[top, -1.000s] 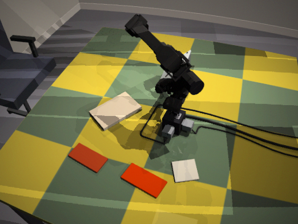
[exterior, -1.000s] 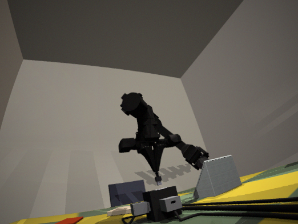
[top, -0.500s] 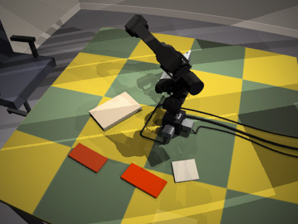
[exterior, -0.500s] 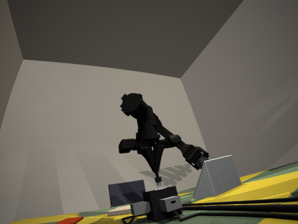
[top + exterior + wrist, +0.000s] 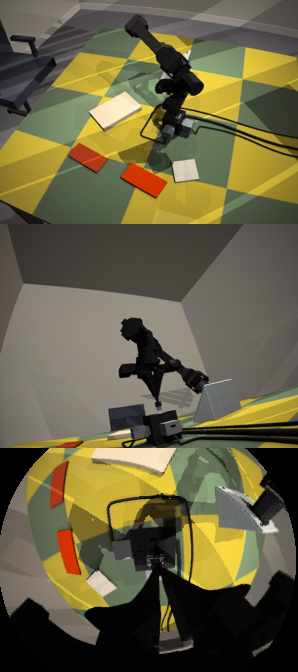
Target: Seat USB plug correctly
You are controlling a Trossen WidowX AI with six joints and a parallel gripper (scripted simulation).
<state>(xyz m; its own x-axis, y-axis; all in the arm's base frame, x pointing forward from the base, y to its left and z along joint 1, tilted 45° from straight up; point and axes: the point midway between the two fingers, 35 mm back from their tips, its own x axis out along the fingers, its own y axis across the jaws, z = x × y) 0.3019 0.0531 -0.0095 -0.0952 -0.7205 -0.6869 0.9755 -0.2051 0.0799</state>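
The dark USB plug is 2 cm below my gripper tip. Round my gripper tip: beige notebook (29 cm to the right, 11 cm below, 4 cm behind).
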